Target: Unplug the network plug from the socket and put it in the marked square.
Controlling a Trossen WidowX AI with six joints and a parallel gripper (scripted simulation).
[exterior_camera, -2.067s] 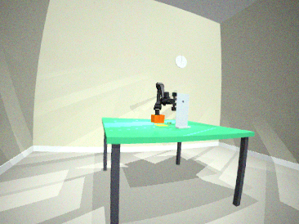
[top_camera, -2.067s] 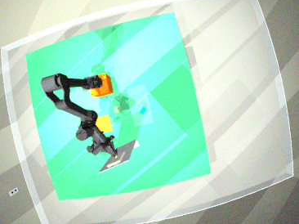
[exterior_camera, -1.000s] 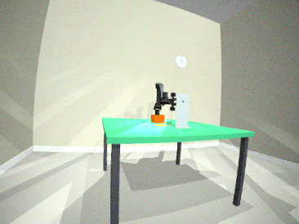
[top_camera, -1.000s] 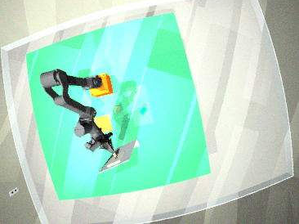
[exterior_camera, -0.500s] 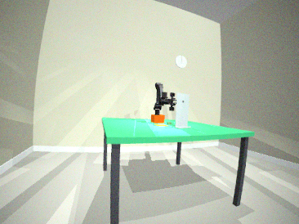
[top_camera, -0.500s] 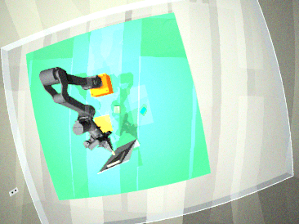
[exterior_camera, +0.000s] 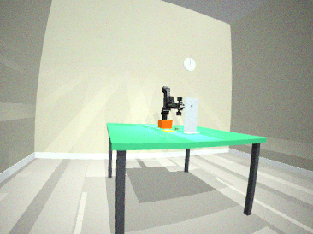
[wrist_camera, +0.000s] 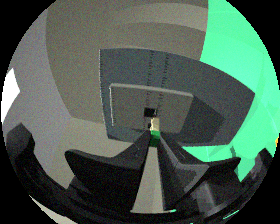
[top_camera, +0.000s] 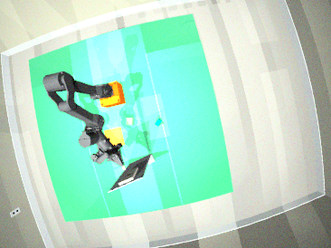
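Right now my gripper tip is 120 mm past the yellow-orange square, 110 mm to the left of it and 250 mm above it. From my gripper tip the other things lie so: cyan piece: 150 mm behind, 200 mm to the left, 230 mm below; upright panel: 60 mm ahead, 20 mm to the left, 100 mm below; pale plug: 10 mm ahead.
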